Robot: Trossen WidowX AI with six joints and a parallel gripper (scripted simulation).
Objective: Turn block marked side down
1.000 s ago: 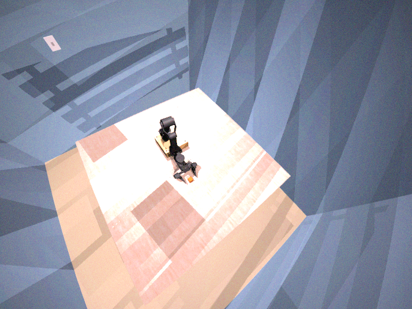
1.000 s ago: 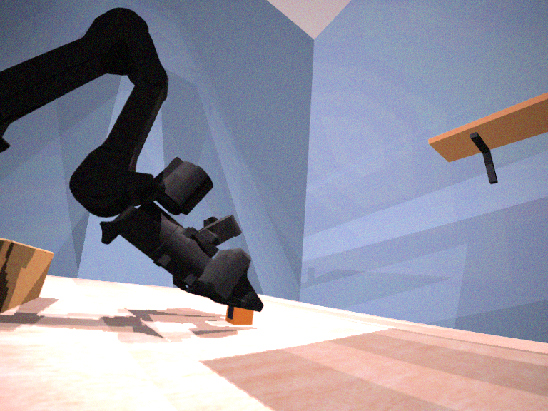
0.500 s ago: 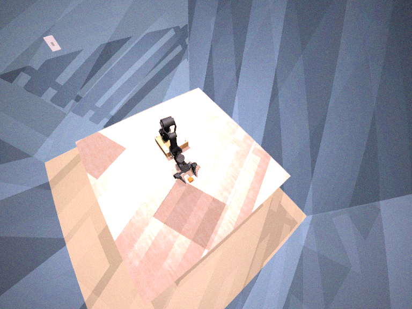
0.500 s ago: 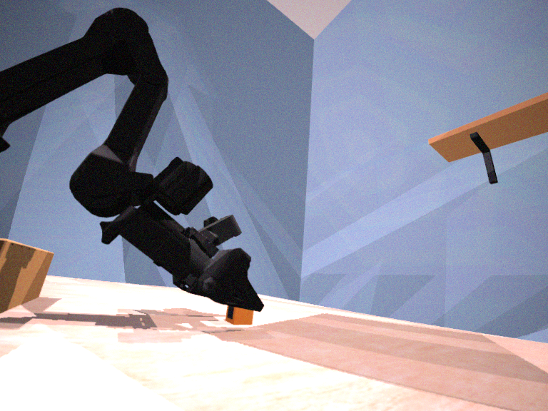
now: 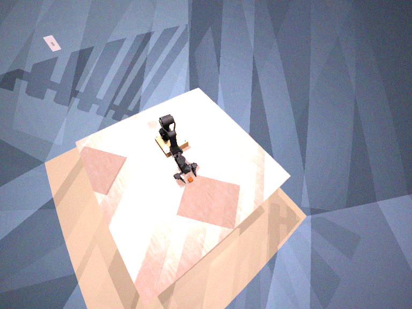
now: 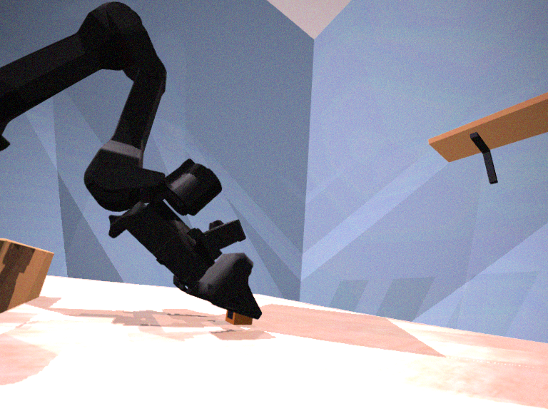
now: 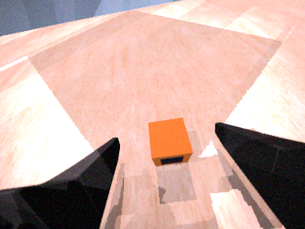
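Now: gripper tip 2 cm past the block.
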